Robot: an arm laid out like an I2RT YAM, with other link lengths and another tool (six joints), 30 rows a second.
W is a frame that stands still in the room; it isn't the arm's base.
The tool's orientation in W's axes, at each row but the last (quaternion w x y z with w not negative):
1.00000 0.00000 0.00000 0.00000
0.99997 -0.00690 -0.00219 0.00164
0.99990 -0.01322 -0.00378 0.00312
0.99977 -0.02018 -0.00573 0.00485
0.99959 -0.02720 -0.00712 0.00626
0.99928 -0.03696 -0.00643 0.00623
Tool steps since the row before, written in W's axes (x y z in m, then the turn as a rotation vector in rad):
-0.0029 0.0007 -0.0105 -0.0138 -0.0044 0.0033
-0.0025 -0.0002 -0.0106 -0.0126 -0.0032 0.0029
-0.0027 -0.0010 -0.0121 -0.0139 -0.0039 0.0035
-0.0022 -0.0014 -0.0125 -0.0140 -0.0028 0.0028
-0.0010 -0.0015 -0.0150 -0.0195 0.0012 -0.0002
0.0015 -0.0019 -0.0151 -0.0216 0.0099 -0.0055
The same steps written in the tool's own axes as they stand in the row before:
-0.0029 0.0007 -0.0105 -0.0138 -0.0044 0.0033
-0.0025 0.0000 -0.0106 -0.0126 -0.0032 0.0029
-0.0028 -0.0007 -0.0121 -0.0139 -0.0039 0.0035
-0.0024 -0.0009 -0.0125 -0.0140 -0.0028 0.0028
-0.0012 -0.0007 -0.0150 -0.0195 0.0014 0.0001
0.0013 -0.0008 -0.0152 -0.0215 0.0105 -0.0045

